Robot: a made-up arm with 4 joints. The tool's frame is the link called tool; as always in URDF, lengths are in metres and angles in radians. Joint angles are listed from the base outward. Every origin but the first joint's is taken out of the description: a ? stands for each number. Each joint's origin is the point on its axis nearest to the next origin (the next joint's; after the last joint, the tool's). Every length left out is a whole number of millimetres.
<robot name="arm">
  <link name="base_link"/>
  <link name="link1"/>
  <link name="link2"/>
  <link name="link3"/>
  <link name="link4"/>
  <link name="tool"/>
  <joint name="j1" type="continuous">
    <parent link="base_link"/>
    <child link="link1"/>
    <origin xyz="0 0.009 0.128" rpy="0 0 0"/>
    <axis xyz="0 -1 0"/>
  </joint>
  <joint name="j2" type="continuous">
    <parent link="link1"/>
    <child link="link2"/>
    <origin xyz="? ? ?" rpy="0 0 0"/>
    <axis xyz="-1 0 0"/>
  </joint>
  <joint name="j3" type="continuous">
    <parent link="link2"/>
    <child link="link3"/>
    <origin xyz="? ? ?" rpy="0 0 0"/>
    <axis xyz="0 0 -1"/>
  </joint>
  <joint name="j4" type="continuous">
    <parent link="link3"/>
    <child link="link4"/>
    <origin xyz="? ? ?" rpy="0 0 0"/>
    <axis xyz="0 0 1"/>
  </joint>
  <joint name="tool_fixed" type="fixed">
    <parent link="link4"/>
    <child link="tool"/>
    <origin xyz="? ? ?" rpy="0 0 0"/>
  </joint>
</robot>
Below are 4 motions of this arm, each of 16 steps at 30 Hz.
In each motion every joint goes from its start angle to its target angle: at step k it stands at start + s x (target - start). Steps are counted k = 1, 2, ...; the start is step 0. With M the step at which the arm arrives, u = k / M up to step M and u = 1 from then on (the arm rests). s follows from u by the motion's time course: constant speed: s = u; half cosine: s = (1 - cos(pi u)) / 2; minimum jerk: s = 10 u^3 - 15 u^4 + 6 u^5.
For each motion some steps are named. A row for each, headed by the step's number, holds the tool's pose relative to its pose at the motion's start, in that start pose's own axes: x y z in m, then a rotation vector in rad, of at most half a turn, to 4 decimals.
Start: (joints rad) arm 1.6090 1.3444 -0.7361 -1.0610
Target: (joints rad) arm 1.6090 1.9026 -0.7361 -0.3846
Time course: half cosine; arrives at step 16
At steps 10, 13, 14, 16:
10: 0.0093 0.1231 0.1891 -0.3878 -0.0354 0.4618
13: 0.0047 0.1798 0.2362 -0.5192 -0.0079 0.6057
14: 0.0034 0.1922 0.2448 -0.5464 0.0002 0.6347
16: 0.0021 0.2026 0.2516 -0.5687 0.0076 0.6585

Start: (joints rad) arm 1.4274 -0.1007 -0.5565 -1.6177
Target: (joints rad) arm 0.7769 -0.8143 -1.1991 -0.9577
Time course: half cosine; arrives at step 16
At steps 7, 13, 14, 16:
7: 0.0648 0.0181 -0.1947 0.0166 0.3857 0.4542
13: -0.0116 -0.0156 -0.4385 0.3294 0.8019 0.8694
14: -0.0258 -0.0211 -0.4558 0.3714 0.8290 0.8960
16: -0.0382 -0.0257 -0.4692 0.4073 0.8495 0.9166

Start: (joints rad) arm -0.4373 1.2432 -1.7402 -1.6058
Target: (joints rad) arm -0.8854 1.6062 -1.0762 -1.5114
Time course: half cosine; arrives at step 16
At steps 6, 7, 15, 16:
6: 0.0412 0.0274 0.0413 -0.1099 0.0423 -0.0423
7: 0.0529 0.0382 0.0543 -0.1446 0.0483 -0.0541
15: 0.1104 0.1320 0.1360 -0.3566 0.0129 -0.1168
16: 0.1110 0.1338 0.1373 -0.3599 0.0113 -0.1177

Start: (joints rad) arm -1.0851 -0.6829 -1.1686 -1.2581
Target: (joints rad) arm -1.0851 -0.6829 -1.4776 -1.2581
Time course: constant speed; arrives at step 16
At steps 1, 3, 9, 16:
1: 0.0034 0.0021 0.0000 0.0000 0.0000 0.0193
3: 0.0100 0.0066 0.0000 0.0000 0.0000 0.0579
9: 0.0288 0.0214 0.0000 0.0000 0.0000 0.1738
16: 0.0485 0.0413 0.0000 0.0000 0.0000 0.3090

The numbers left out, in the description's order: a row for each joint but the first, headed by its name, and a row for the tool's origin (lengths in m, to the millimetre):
j2: 0.133 0 -0.04
j3: 0 -0.338 0.166
j4: -0.049 -0.093 0
tool: 0.035 -0.101 0

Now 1 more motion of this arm.
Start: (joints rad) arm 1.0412 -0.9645 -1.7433 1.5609
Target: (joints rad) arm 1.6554 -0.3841 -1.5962 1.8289
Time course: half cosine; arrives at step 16
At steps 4, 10, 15, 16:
4: -0.0144 -0.0238 0.0327 0.0930 0.0391 0.0894
10: -0.0179 -0.1340 0.1433 0.4507 0.2226 0.3775
15: 0.0145 -0.1997 0.1888 0.6520 0.3474 0.5005
16: 0.0160 -0.2018 0.1900 0.6585 0.3517 0.5040

